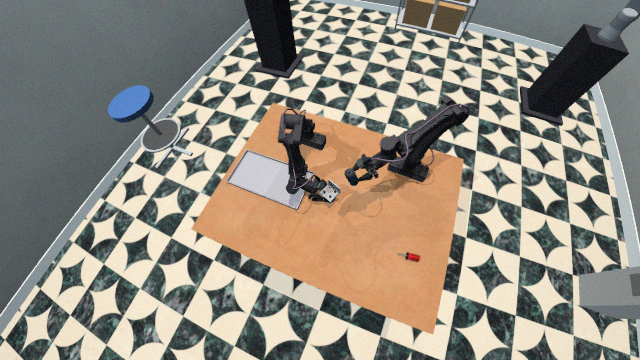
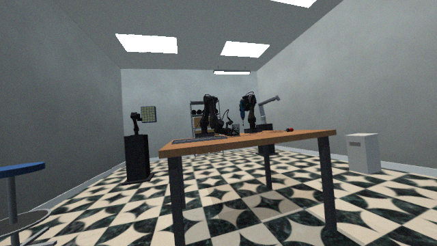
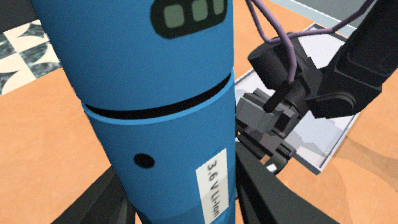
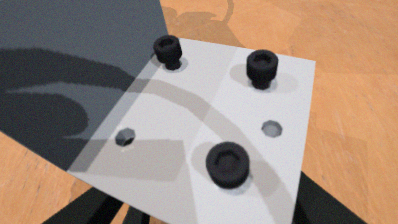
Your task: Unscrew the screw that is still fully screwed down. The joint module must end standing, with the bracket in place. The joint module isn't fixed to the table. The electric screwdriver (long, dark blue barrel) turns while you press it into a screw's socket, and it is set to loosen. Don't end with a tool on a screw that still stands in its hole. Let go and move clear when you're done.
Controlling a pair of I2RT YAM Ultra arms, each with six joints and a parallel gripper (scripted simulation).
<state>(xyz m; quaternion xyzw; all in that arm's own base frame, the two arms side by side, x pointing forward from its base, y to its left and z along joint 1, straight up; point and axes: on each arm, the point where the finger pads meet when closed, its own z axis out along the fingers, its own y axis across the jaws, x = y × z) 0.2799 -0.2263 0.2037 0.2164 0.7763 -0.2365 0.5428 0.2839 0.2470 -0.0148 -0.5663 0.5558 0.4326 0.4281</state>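
Now: the round joint module right at my right hand. Also, from my right hand: grey mat 1 cm ahead, 33 cm to the right, 2 cm below; then grey bracket 5 cm above; then screw 1 cm ahead, 2 cm to the right, 5 cm above.
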